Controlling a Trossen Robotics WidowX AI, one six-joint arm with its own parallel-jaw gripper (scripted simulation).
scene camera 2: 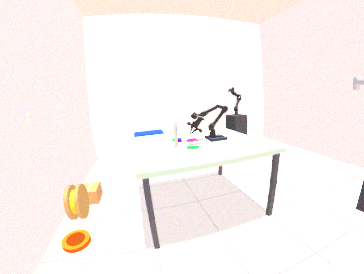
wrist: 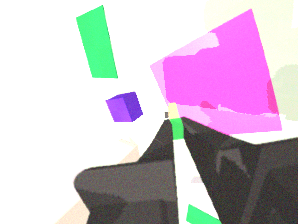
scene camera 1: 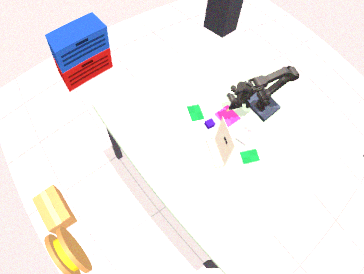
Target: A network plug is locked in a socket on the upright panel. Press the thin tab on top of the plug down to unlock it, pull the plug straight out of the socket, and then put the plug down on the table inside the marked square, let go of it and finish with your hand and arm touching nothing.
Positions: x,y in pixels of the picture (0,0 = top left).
Labels:
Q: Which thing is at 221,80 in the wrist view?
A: A magenta marked square.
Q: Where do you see a purple cube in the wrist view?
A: At 125,107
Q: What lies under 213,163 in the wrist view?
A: My gripper.

